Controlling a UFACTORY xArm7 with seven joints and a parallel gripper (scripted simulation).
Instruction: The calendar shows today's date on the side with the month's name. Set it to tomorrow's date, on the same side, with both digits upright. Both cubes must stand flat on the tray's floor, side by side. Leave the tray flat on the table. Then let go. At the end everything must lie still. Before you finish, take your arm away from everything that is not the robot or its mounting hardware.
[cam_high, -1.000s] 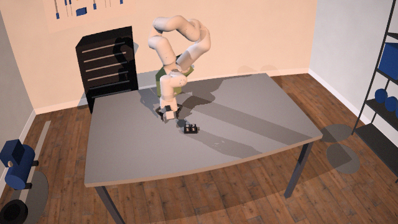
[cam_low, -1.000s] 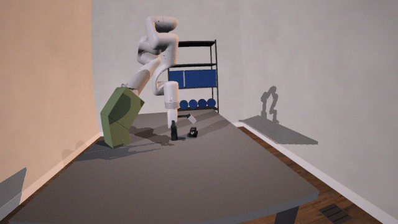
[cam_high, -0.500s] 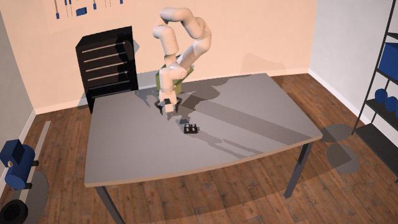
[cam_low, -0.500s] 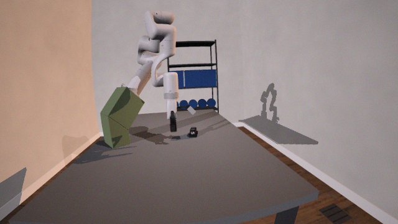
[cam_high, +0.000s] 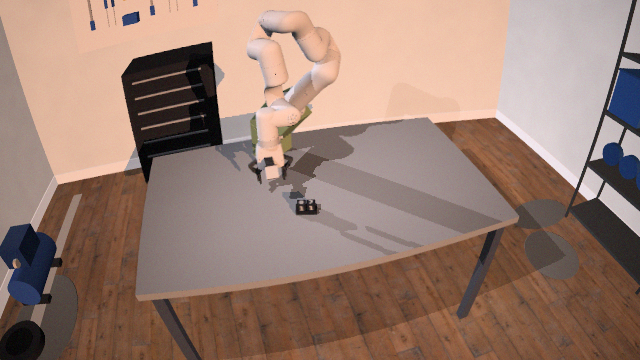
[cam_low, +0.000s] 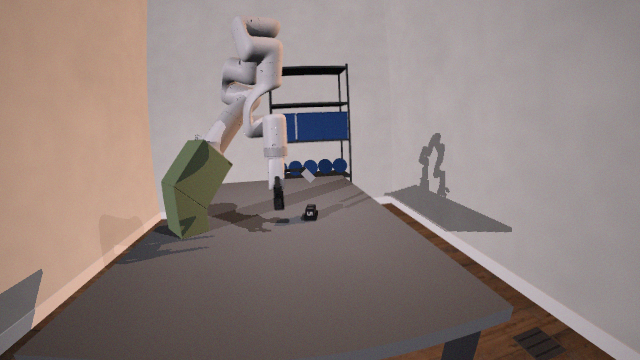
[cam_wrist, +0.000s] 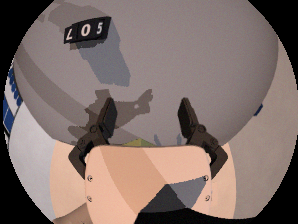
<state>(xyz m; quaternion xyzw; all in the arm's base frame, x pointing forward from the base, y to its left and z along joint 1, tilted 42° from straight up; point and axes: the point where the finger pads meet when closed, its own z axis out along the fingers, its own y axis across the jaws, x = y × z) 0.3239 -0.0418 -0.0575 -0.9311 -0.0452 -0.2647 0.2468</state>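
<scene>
Right now the black calendar tray is 80 mm ahead of my hand, 130 mm to the left of it and 80 mm below it.
</scene>
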